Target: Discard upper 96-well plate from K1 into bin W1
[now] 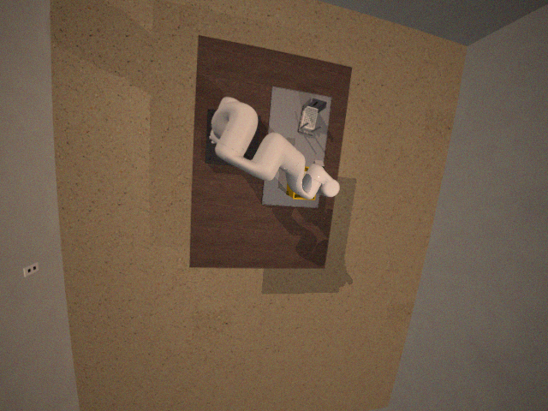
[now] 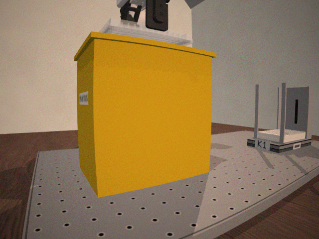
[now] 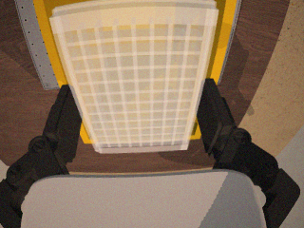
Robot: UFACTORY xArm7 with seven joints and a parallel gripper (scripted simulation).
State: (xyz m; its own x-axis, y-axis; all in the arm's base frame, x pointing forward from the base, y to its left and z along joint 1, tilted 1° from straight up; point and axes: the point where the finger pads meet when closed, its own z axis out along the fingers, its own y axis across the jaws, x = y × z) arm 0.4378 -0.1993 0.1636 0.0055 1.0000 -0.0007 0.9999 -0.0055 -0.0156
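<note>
Now: the 96-well plate 10 mm below my hand. The rest, counted from my hand: yellow plastics bin W1 (120 mm below); black slot (50 mm ahead, 450 mm to the left, 130 mm below).
</note>
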